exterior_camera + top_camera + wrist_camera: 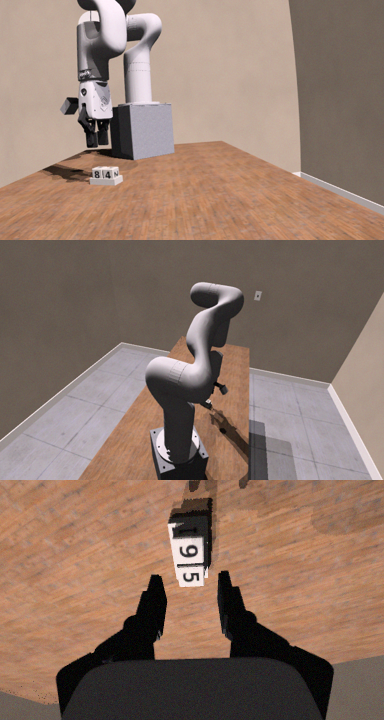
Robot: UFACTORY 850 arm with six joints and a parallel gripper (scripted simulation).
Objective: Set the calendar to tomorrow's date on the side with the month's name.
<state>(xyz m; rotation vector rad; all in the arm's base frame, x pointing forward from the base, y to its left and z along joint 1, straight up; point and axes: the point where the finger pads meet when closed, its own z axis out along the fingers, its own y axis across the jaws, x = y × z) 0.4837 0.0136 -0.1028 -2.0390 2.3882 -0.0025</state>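
My hand is 2 cm to the right of the white calendar tray and 11 cm above it.
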